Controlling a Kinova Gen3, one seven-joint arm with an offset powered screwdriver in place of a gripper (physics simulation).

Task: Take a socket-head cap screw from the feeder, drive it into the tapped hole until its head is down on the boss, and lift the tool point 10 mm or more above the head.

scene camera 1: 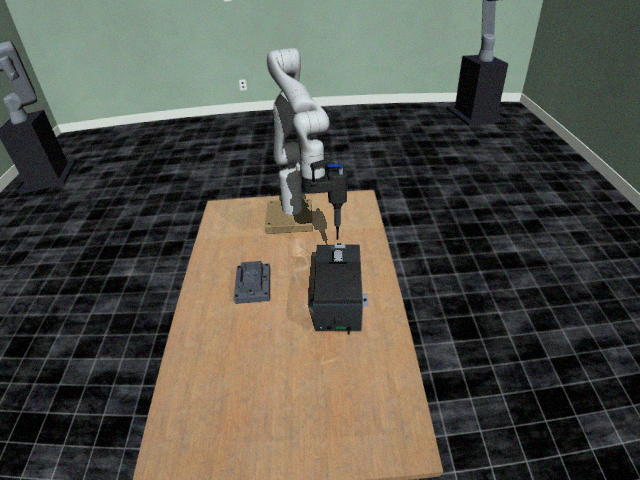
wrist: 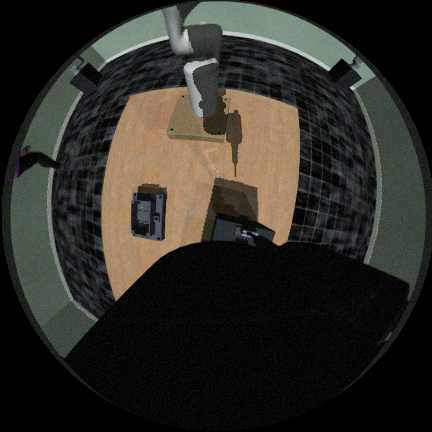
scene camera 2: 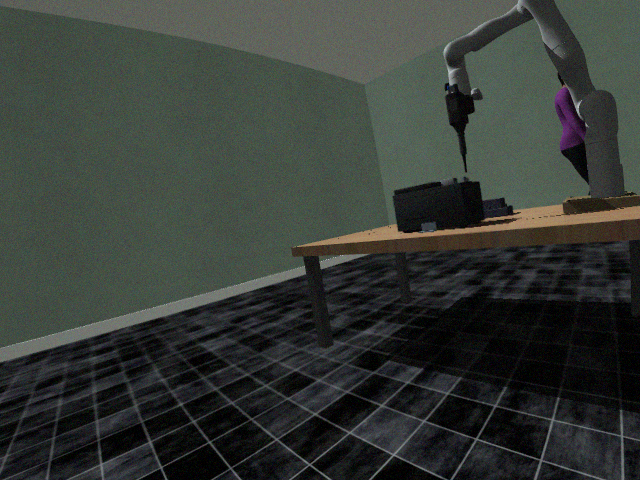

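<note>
The black feeder (scene camera 1: 338, 284) (scene camera 2: 436, 207) (wrist: 225, 229) stands on the right side of the table in scene camera 1, with a light metal pick-up part (scene camera 1: 338, 255) at its far end. The dark grey fixture (scene camera 1: 252, 284) (scene camera 2: 494, 208) (wrist: 159, 217) lies to its left; its boss and tapped hole are too small to make out. My screwdriver (scene camera 1: 337, 238) (scene camera 2: 465, 171) points down, its tip a little above the feeder's metal end and apart from it. The tool body hides much of the wrist view. I cannot tell whether a screw is on the bit.
The arm's base plate (scene camera 1: 275, 225) (scene camera 2: 578, 205) (wrist: 182, 120) sits at the far end of the wooden table (scene camera 1: 289, 403) (scene camera 2: 356, 240) (wrist: 130, 165). A person in purple (scene camera 2: 570, 121) stands behind the arm in scene camera 2. Dark pedestals with other arms stand by the walls.
</note>
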